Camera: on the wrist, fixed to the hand. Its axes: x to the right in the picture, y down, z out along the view.
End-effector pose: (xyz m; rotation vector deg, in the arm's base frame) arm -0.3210 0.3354 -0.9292 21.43 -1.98 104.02
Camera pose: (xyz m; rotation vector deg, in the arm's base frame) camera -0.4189 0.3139 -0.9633 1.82 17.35 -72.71
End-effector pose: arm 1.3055 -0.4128 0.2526 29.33 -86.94 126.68
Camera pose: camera 1.2595 -0.3963 0.1587 67.92 19.62 -25.15
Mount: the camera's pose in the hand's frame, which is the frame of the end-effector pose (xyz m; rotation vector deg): -0.0071 0.0927 -0.0506 -3.17 -1.86 -178.27
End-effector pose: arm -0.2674 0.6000 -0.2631 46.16 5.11 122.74
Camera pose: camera -0.3564 0.5443 -0.2767 -3.50 36.19 -48.38
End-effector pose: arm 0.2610 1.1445 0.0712 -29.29 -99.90 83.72
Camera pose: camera 0.2881 1.1950 -0.0178 91.84 -30.38 -53.17
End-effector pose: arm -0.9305 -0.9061 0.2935 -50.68 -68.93 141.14
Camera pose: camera -0.8905 -0.9357 0.2001 50.39 -39.60 -14.75
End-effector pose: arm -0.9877 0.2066 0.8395 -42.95 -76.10 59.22
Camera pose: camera -0.9531 0.2425 0.7461 79.99 -49.24 -85.94
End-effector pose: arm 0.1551 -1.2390 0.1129 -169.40 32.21 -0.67
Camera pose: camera 0.1130 -1.3283 0.1511 35.94 173.97 9.33
